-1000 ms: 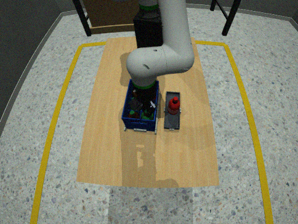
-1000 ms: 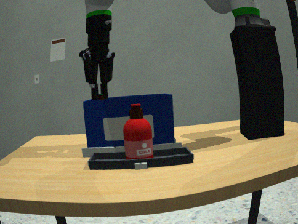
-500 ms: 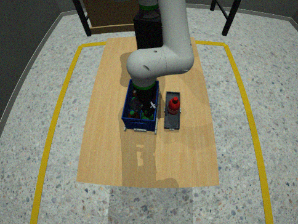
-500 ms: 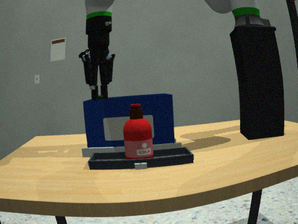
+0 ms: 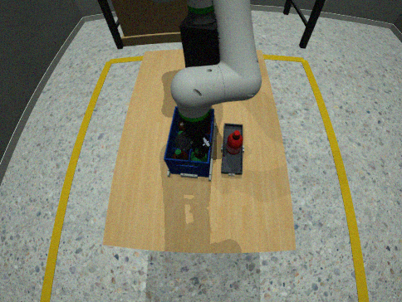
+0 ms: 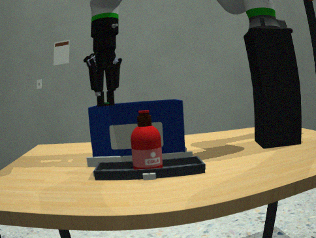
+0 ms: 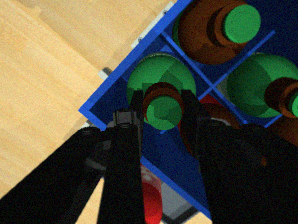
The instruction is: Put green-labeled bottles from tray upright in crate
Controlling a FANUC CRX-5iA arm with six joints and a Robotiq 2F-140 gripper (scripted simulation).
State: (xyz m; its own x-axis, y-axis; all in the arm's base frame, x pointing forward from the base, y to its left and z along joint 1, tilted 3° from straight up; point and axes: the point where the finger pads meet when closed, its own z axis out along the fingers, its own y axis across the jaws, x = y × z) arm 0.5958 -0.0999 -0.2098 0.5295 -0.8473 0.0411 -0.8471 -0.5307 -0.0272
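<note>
The blue crate lies 9 cm behind my hand, 2 cm to the right of it and 10 cm below it. Round my hand: red cola bottle (7 cm behind, 18 cm to the left, 10 cm below); tray (7 cm behind, 17 cm to the left, 17 cm below).
</note>
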